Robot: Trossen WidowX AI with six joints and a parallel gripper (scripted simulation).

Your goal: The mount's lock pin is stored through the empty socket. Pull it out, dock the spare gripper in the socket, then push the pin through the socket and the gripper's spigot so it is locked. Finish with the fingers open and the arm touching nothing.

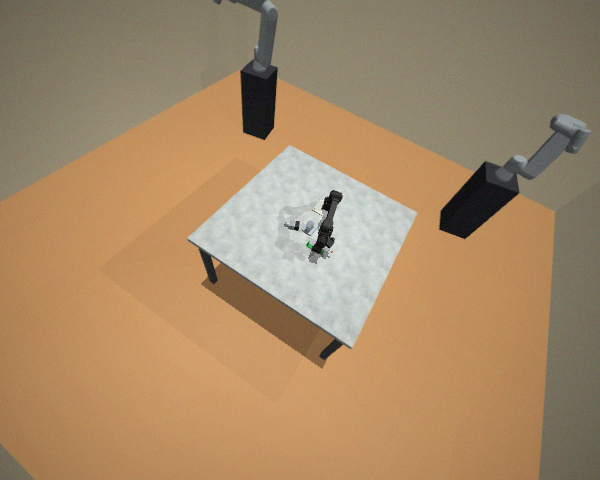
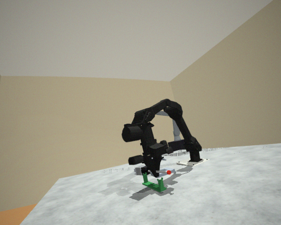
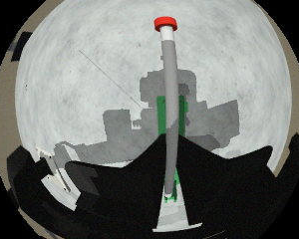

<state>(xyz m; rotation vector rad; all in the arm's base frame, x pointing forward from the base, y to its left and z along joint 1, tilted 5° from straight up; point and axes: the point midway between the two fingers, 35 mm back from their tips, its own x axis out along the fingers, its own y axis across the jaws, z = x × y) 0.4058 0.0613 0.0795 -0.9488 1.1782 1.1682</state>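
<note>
My gripper tip is now 30 mm to the left of the green cradle and 20 mm above it. The rest, counted from my gripper tip: spare gripper: 110 mm behind, 260 mm to the right, 20 mm below; mount socket: 140 mm behind, 130 mm to the right, 10 mm above.
</note>
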